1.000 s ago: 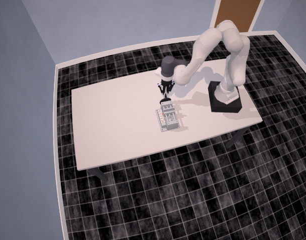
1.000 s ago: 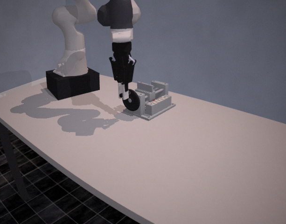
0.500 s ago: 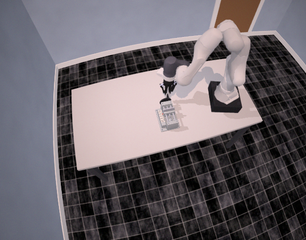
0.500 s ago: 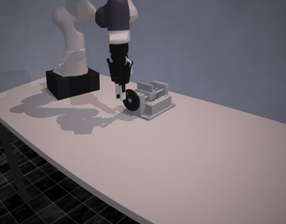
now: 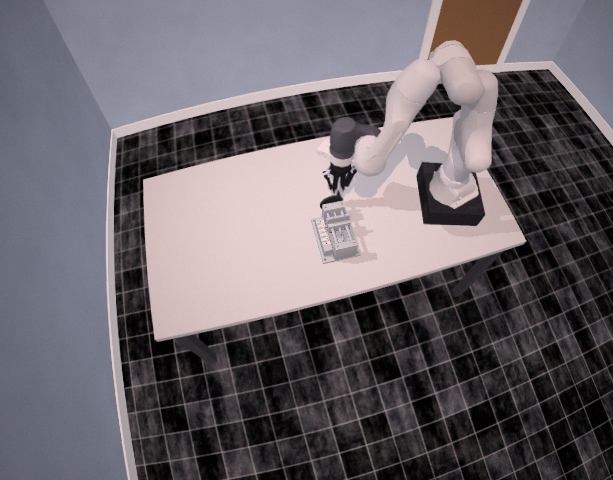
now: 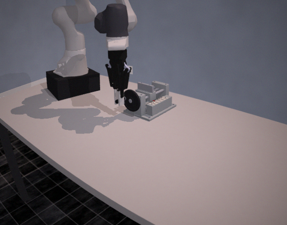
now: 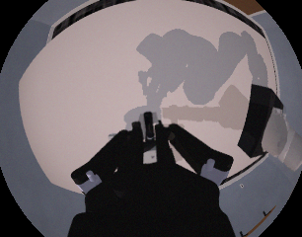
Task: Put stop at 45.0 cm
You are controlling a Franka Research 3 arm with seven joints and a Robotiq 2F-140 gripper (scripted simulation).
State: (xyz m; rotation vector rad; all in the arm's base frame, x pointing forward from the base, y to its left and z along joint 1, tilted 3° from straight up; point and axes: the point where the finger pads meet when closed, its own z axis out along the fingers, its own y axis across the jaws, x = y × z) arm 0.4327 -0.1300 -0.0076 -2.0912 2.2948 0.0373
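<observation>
My gripper is now 120 mm to the right of the grey stop fixture and 60 mm short of it. The rest, counted from my hand: black handwheel: 20 mm to the left, 20 mm below, 10 mm ahead.
</observation>
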